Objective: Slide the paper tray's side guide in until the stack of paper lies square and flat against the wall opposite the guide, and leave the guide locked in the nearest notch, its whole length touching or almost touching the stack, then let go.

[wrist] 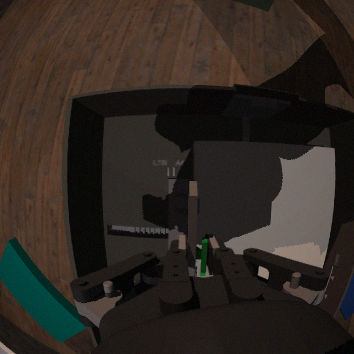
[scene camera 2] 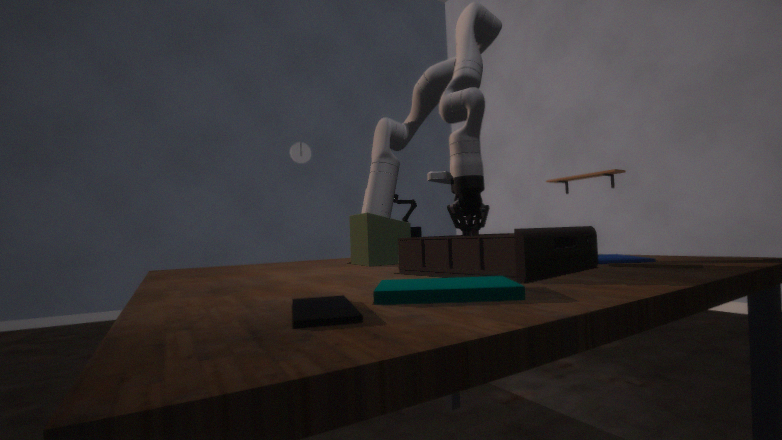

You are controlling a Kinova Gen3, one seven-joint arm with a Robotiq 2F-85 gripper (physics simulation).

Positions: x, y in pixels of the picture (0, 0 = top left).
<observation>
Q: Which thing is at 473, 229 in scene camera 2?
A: The gripper.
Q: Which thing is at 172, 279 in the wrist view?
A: The gripper.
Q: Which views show the black block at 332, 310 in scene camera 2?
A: Scene camera 2 only.
</observation>
